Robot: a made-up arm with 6 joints.
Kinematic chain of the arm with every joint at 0, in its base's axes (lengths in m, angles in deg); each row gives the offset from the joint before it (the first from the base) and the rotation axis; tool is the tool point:
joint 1: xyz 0 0 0.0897 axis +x
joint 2: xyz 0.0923 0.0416 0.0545 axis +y
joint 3: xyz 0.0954 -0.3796 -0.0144 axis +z
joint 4: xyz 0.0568 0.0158 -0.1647 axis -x
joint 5: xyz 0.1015 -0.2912 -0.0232 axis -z
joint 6: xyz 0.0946 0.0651 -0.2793 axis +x
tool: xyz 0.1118 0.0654 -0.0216
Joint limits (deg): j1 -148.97..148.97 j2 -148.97..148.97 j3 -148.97..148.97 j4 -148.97..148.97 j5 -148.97..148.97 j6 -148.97..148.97
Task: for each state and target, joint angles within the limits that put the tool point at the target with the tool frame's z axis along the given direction. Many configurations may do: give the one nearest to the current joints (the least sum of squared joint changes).
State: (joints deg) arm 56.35 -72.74 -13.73 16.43 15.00 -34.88
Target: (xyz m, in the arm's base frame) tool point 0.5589 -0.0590 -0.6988 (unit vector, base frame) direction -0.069 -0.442 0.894
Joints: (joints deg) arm 98.32 -61.66 -18.02 38.83 -6.05 -39.35
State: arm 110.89 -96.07 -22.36 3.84 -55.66 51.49
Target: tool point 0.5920 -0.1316 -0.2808 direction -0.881 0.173 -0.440
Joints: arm 111.73 -86.48 -24.34 -23.85 -68.56 9.13
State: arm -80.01 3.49 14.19 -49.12 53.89 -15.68
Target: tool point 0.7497 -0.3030 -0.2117 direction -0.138 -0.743 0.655
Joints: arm -24.71 -17.65 -0.57 -70.05 50.34 2.67
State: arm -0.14 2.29 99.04 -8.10 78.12 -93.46
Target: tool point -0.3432 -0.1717 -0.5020 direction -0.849 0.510 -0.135
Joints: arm 5.90 48.50 116.90 -40.57 120.86 -132.63
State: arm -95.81 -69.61 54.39 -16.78 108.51 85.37
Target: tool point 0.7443 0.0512 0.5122 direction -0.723 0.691 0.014
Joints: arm -147.69 -49.38 74.85 -60.52 138.29 69.42
